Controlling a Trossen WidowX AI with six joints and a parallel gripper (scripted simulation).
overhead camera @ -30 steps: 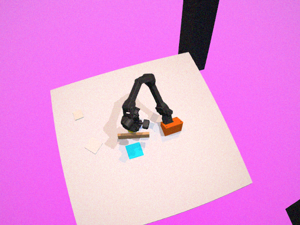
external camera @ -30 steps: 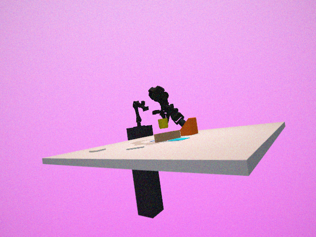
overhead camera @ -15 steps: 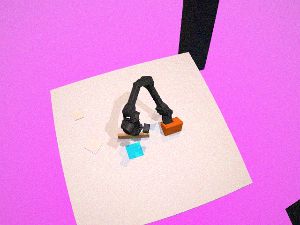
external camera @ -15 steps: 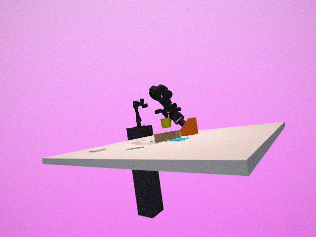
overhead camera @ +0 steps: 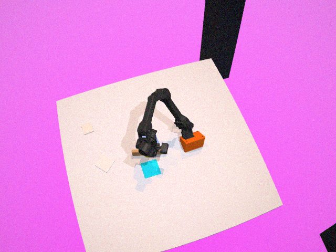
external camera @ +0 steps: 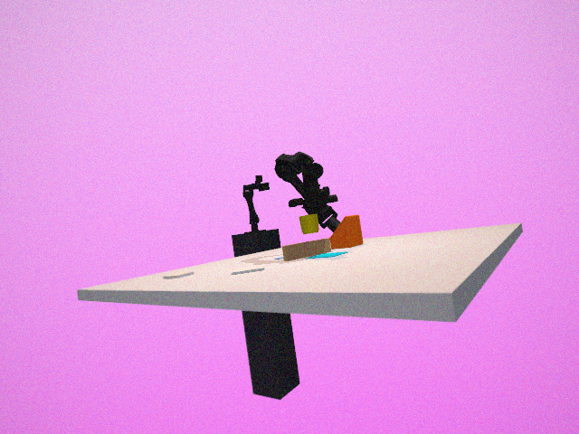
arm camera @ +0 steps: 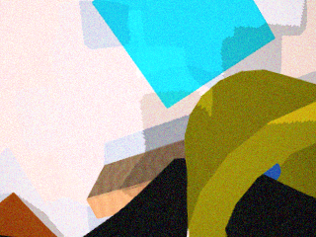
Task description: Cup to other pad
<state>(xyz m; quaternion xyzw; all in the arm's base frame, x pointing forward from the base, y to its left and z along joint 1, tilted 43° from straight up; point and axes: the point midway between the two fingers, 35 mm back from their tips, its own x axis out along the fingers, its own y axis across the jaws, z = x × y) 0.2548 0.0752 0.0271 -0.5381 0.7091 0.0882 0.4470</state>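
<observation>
My gripper tip is 40 mm short of the cyan pad, 50 mm to the right of it and 130 mm above it. The rest, counted from my gripper tip: green marble (10 mm ahead, 30 mm to the right, 20 mm below); then blue marble (20 mm ahead, 30 mm to the right, 20 mm below); then yellow cup (20 mm ahead, 20 mm to the right).
</observation>
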